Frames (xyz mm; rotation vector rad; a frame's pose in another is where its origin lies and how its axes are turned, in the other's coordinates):
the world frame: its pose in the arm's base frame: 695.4 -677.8 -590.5 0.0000 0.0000 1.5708
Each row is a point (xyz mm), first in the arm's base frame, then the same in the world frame.
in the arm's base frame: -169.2 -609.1 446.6
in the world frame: 68.7 864.6 1037.1
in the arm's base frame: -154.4 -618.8 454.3
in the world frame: 59.0 849.8 1044.8
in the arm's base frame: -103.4 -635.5 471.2
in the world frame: 42.3 798.8 1061.7
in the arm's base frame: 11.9 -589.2 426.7
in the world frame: 88.6 683.5 1017.2
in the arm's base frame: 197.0 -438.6 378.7
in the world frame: 239.2 498.4 969.2
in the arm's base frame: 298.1 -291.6 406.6
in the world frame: 386.2 397.3 997.1
